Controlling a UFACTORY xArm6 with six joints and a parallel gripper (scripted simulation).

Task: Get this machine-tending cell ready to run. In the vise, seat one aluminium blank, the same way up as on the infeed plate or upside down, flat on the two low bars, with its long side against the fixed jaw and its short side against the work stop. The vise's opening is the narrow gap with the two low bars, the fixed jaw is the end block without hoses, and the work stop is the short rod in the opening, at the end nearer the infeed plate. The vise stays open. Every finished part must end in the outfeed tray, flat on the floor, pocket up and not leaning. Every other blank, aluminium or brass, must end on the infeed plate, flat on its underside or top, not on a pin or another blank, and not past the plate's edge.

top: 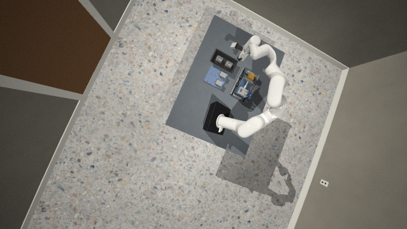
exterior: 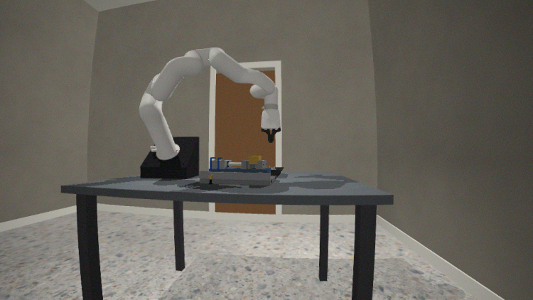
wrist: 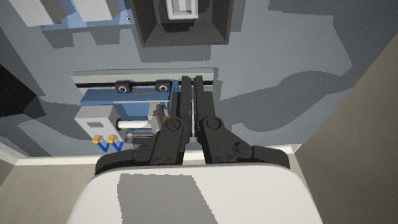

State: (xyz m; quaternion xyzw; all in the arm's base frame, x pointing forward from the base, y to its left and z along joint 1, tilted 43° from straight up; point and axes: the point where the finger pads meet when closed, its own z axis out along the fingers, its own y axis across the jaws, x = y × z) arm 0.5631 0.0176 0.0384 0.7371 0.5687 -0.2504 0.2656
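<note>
Right now the brass blank is 8 cm behind my hand, 18 cm to the right of it and 11 cm below it. The rest, counted from my hand: vise: 15 cm behind, 16 cm to the right, 17 cm below.
</note>
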